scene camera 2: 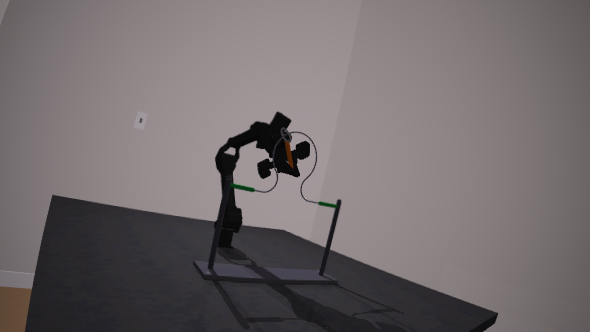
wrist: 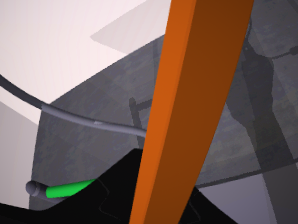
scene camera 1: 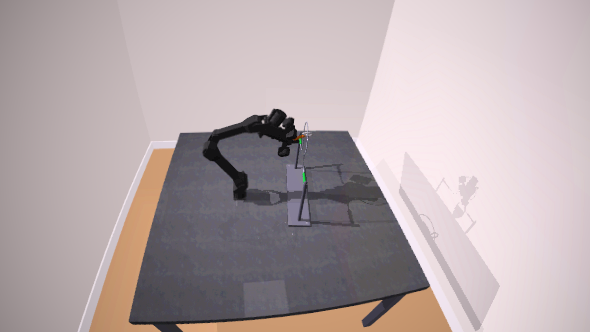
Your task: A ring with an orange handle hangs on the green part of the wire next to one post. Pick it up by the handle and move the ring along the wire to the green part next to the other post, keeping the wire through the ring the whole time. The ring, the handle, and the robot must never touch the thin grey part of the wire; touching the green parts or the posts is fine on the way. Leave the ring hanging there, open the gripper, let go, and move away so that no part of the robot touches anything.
Path:
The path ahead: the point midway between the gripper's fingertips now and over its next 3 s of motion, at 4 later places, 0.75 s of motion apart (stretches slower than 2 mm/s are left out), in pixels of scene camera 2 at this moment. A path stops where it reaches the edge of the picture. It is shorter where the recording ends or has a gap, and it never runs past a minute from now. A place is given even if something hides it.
My gripper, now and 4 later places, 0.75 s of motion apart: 298, 175; 293, 177; 289, 177; 283, 175; 280, 172

